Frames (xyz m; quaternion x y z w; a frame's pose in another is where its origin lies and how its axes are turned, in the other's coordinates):
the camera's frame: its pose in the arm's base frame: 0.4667 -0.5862 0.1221 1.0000 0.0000 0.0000 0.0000
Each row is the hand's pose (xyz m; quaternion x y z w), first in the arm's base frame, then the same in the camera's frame.
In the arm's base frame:
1: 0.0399 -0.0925 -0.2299 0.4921 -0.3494 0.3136 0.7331
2: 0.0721 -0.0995 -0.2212 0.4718 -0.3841 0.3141 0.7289
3: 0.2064 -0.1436 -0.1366 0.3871 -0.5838 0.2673 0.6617
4: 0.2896 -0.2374 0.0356 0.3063 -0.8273 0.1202 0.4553
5: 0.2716 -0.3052 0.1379 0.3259 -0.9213 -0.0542 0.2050
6: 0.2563 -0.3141 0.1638 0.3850 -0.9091 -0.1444 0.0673
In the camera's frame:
1: -0.4268 -0.4937 0.3520 -0.7331 0.3136 0.3494 0.4921
2: -0.3946 -0.4867 0.3433 -0.7289 0.3141 0.3841 0.4718
3: -0.2603 -0.4426 0.2587 -0.6617 0.2673 0.5838 0.3871
4: -0.1771 -0.3488 0.0865 -0.4553 0.1202 0.8273 0.3063
5: -0.1951 -0.2810 -0.0158 -0.2050 -0.0542 0.9213 0.3259
6: -0.2104 -0.2721 -0.0417 -0.0673 -0.1444 0.9091 0.3850

